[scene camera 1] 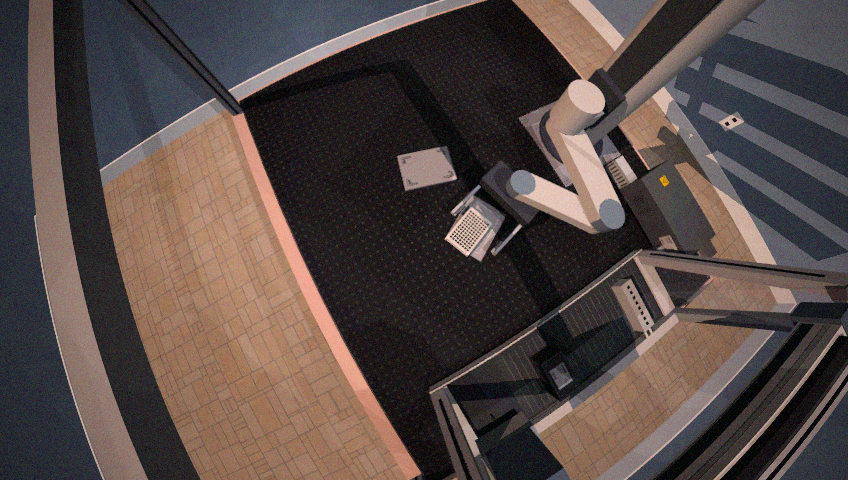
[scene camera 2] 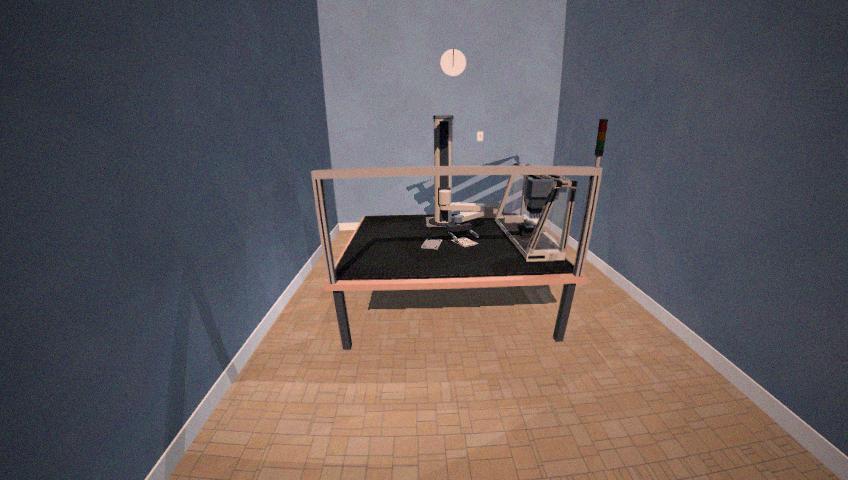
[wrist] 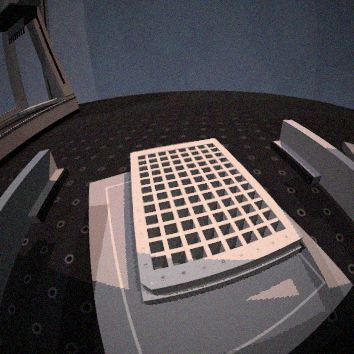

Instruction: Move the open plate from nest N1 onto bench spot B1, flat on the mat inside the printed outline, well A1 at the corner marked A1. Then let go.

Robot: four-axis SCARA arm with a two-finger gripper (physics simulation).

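Seen in the pictures: gripper, between the fingertips: (scene camera 1: pixel 472 233) (scene camera 2: pixel 467 237) (wrist: pixel 169 142); arm's base, origin of its link: (scene camera 2: pixel 442 222).
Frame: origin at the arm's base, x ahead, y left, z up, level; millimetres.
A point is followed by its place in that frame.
The white open plate (scene camera 1: pixel 468 233) {z 29, x 530, y 122 mm} (scene camera 2: pixel 466 242) {z 25, x 536, y 123 mm} (wrist: pixel 207 200) {z 29, x 507, y 107 mm} has a grid of square wells. It lies on the pale mat (scene camera 1: pixel 489 208) {z 14, x 427, y 85 mm} (wrist: pixel 190 322) {z 15, x 441, y 110 mm} with the printed outline, taken as B1. It sits toward the mat's far end in the wrist view, past the outline there. Bare mat shows nearer the camera. Whether the plate is fully flat is hard to tell, and its A1 mark is not readable. My gripper (scene camera 1: pixel 474 230) {z 56, x 527, y 130 mm} (scene camera 2: pixel 463 237) {z 56, x 527, y 130 mm} (wrist: pixel 169 142) {z 56, x 527, y 130 mm} is open, with one finger on each side of the plate, apart from it. A pale pad (scene camera 1: pixel 426 168) {z 25, x 536, y -119 mm} (scene camera 2: pixel 431 244) {z 25, x 558, y -127 mm} with corner brackets, apparently nest N1, holds no plate.
A framed enclosure (scene camera 1: pixel 639 254) {z 75, x 82, y 455 mm} (scene camera 2: pixel 535 255) {z 54, x 851, y 506 mm} stands to the right of the plate in both scene views; its frame also shows at the upper left of the wrist view. A dark grey box (scene camera 1: pixel 672 205) {z 128, x -93, y 380 mm} stands near the arm's base. A rail crosses above the table's front edge.
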